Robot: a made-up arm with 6 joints. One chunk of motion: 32 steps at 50 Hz.
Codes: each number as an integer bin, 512 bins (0 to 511) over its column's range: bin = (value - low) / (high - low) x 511, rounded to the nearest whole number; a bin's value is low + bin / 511 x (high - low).
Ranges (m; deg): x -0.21..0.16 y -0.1..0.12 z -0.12..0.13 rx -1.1..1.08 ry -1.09..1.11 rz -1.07..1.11
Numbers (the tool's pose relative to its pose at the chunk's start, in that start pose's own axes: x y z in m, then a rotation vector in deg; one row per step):
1: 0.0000 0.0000 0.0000 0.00 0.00 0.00
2: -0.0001 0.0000 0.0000 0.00 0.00 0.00
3: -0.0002 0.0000 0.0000 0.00 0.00 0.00
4: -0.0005 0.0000 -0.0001 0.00 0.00 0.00
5: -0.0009 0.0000 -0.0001 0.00 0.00 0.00
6: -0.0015 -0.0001 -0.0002 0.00 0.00 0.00
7: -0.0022 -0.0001 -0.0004 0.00 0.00 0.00
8: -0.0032 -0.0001 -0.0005 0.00 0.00 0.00
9: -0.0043 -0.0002 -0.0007 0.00 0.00 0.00
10: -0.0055 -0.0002 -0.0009 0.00 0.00 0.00
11: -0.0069 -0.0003 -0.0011 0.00 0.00 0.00
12: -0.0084 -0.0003 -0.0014 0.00 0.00 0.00
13: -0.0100 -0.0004 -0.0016 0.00 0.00 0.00
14: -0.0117 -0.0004 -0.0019 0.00 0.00 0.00
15: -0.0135 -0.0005 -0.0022 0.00 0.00 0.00
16: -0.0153 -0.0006 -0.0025 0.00 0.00 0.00
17: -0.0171 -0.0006 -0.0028 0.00 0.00 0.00
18: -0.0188 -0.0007 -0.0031 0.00 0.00 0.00
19: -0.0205 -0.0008 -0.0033 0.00 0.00 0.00
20: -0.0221 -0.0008 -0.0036 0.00 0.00 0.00
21: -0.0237 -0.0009 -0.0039 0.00 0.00 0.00
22: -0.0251 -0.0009 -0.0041 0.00 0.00 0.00
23: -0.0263 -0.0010 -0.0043 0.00 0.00 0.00
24: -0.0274 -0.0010 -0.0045 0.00 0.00 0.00
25: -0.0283 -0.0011 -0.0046 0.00 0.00 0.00
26: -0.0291 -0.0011 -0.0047 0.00 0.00 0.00
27: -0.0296 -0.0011 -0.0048 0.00 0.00 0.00
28: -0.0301 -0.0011 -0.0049 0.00 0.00 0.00
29: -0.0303 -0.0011 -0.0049 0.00 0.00 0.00
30: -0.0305 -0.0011 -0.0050 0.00 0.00 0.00
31: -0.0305 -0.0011 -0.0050 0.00 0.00 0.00
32: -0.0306 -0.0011 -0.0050 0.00 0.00 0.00
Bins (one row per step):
1: 290 232 245 258 253 251
2: 290 232 245 258 253 251
3: 290 232 245 258 253 251
4: 289 232 245 258 253 251
5: 289 232 245 258 253 251
6: 288 232 245 258 253 251
7: 287 232 244 258 253 251
8: 286 232 244 258 253 251
9: 284 232 244 258 253 251
10: 282 232 243 258 253 251
11: 280 232 243 258 253 251
12: 278 232 242 258 253 251
13: 276 231 242 258 253 251
14: 274 231 241 258 253 251
15: 271 231 241 258 253 251
16: 269 231 240 258 253 251
17: 266 231 240 258 253 251
18: 264 231 239 258 253 251
19: 262 230 239 258 253 251
20: 260 230 238 258 253 251
21: 257 230 237 258 253 251
22: 255 230 237 258 253 251
23: 254 230 236 258 253 251
24: 252 230 236 258 253 251
25: 251 230 236 258 253 251
26: 250 230 236 258 253 251
27: 249 230 235 258 253 251
28: 248 230 235 258 253 251
29: 248 230 235 258 253 251
30: 248 230 235 258 253 251
31: 248 230 235 258 253 251
32: 248 230 235 258 253 251

